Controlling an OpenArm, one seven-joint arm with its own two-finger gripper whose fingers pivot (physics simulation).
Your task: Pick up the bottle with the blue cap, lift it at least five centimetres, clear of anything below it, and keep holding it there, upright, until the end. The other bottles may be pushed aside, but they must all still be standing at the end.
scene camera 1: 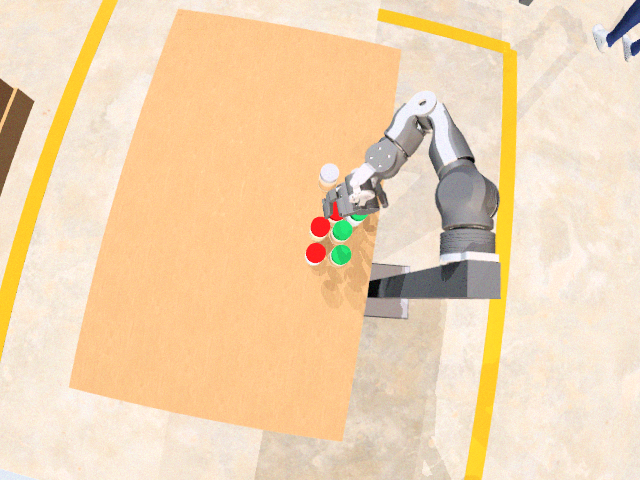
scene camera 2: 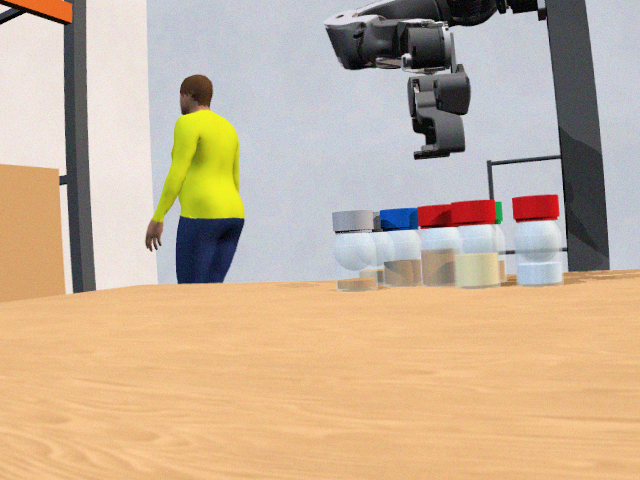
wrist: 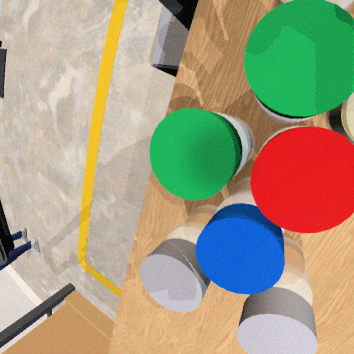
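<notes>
The bottle with the blue cap (scene camera 2: 399, 219) (wrist: 240, 255) stands upright on the table among the others; in scene camera 1 the gripper hides it. A red-capped bottle (scene camera 1: 336, 210) (scene camera 2: 435, 215) (wrist: 307, 180) stands close beside it. Two grey-capped bottles stand on its other side, one (scene camera 1: 329, 173) (scene camera 2: 352, 221) (wrist: 277, 337) and another (wrist: 172, 275). My gripper (scene camera 1: 354, 205) (scene camera 2: 433, 155) is open and empty, above the caps with a visible gap. In scene camera 2 its fingertips are right of the blue cap, over the red caps. The fingers do not show in the wrist view.
Green-capped bottles (scene camera 1: 342, 230) (scene camera 2: 498, 212) (wrist: 195, 154) and more red-capped bottles (scene camera 1: 315, 253) (scene camera 2: 535, 207) stand upright close by. The group stands near the edge of the table (scene camera 1: 217, 206) on the robot's side. A person (scene camera 2: 206, 160) is in the background.
</notes>
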